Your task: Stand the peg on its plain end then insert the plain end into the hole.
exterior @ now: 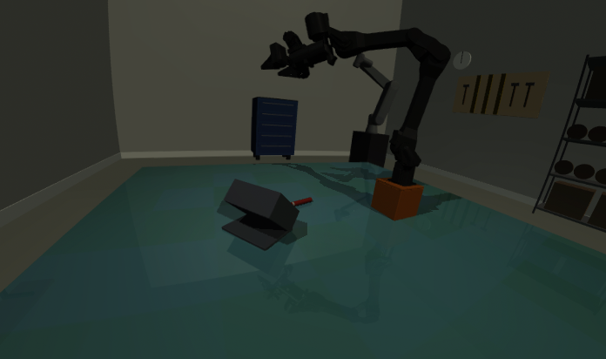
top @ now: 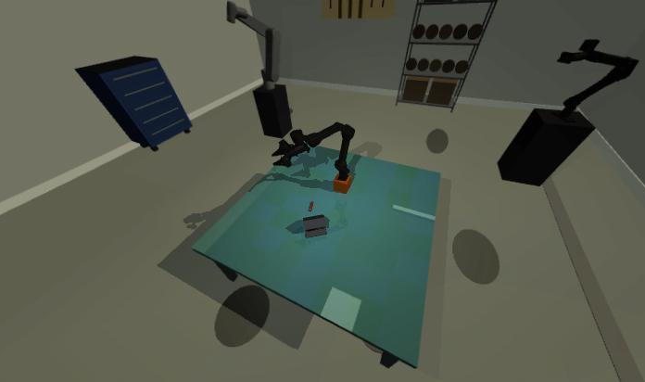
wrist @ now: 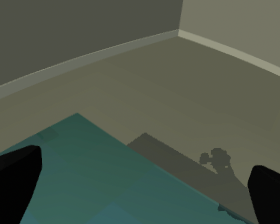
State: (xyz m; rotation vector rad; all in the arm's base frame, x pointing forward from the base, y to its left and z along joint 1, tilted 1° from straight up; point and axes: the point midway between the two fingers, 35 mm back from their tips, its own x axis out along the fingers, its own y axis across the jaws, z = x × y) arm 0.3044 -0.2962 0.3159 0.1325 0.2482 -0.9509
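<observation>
Right now my gripper tip is 4 cm past the red peg, 19 cm to the right of it and 39 cm above it. From my gripper tip the other things lie so: dark sloped panel 9 cm ahead, 28 cm to the left, 34 cm below.
</observation>
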